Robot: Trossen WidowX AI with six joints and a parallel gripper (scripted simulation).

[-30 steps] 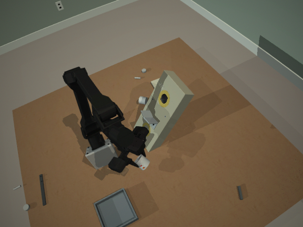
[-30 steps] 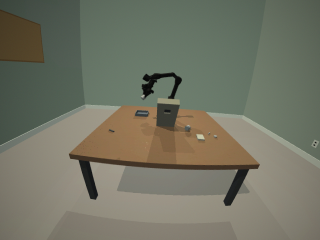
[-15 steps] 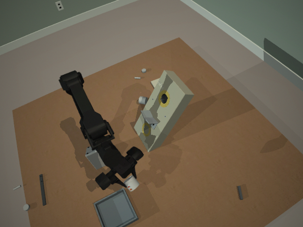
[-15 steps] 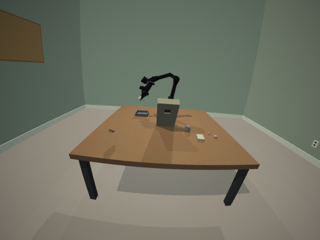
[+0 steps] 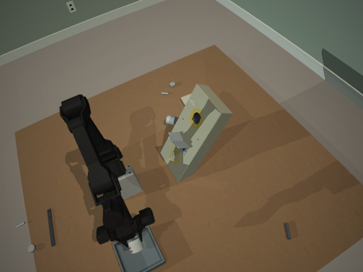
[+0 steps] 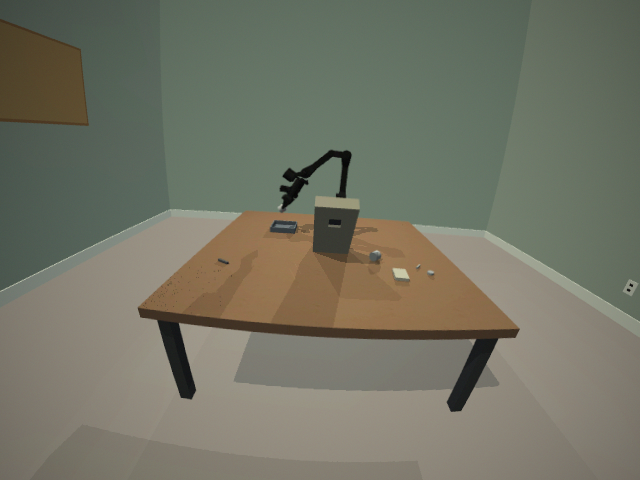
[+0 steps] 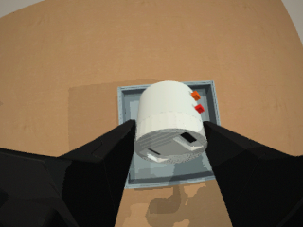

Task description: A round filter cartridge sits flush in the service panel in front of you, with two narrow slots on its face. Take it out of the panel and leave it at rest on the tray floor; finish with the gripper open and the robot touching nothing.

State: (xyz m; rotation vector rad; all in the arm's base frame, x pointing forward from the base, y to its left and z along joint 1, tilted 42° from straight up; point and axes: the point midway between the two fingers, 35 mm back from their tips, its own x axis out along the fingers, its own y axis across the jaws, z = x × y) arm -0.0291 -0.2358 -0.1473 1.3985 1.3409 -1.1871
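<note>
The grey tray lies 20 mm behind my gripper tip, 10 mm to the left of it and 130 mm below it. Round my gripper tip: beige service panel (360 mm ahead, 300 mm to the left, 10 mm above); then round filter cartridge (right at my gripper tip); then small grey bracket (310 mm ahead, 300 mm to the left, 10 mm below).
</note>
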